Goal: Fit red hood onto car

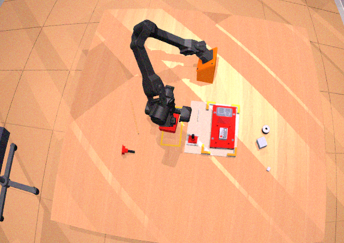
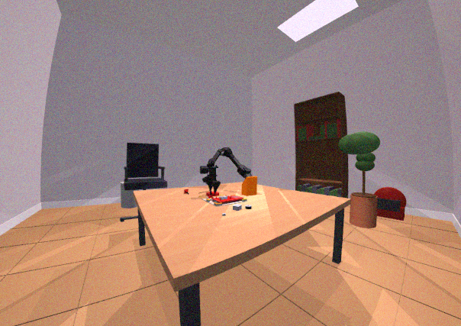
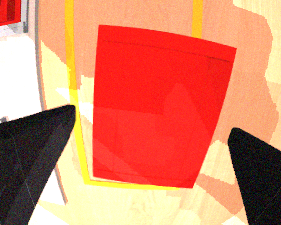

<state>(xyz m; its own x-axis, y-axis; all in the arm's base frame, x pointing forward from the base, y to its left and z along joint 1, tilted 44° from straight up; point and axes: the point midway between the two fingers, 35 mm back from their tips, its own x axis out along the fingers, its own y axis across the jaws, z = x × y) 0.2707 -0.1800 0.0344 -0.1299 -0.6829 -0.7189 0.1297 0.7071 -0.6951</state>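
Right now the red hood is 1 cm below my gripper tip.
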